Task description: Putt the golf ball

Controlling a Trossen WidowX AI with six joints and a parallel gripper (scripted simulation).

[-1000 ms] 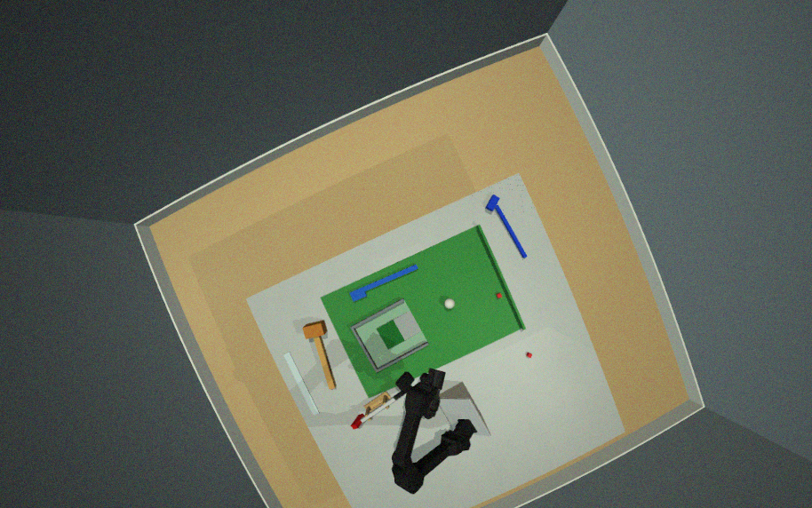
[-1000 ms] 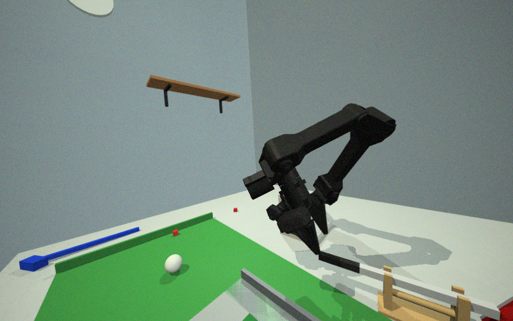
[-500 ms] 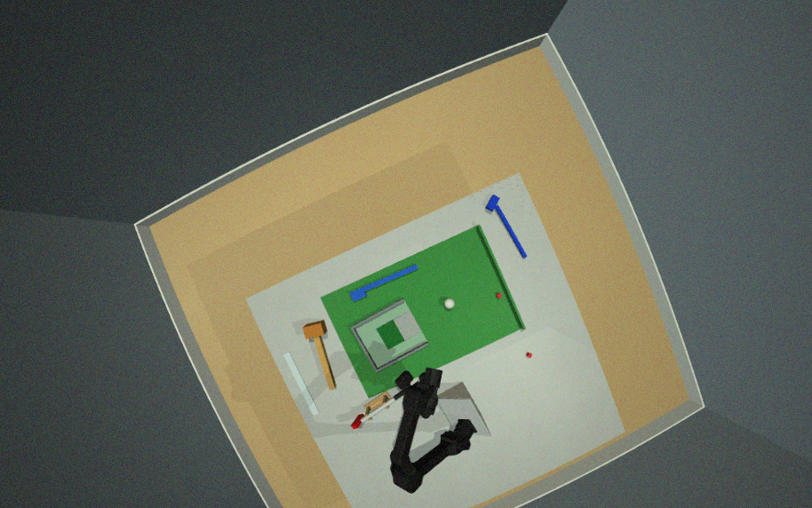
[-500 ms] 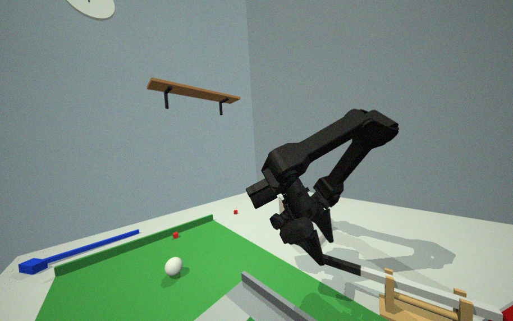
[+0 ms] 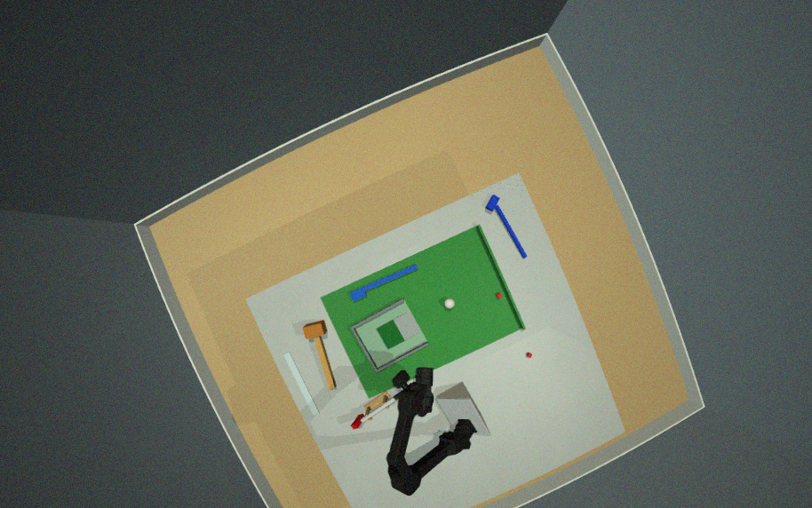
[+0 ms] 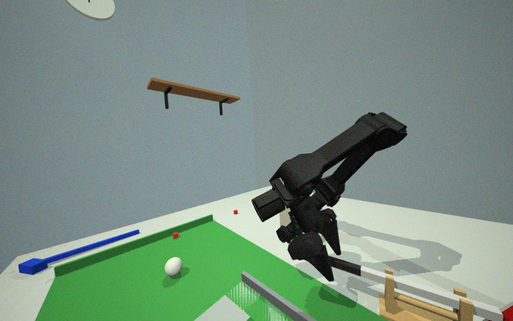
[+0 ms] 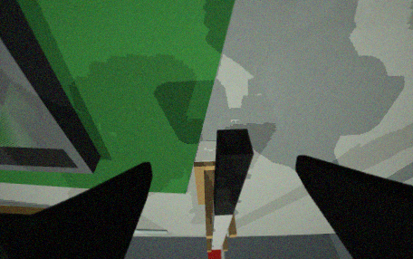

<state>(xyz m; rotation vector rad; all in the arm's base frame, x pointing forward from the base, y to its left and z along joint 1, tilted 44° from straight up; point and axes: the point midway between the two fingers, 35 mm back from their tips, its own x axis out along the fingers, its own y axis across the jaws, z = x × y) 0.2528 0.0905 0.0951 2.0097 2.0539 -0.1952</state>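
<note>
Now: gripper tip 10 mm past the wooden stand, 140 mm to the right of it and 20 mm above it. The rest, counted from my gripper tip: white golf ball 200 mm ahead, 350 mm to the right, 30 mm below; then green mat 220 mm ahead, 230 mm to the right, 50 mm below; then pale bar 230 mm ahead, 380 mm to the left, 50 mm below.
</note>
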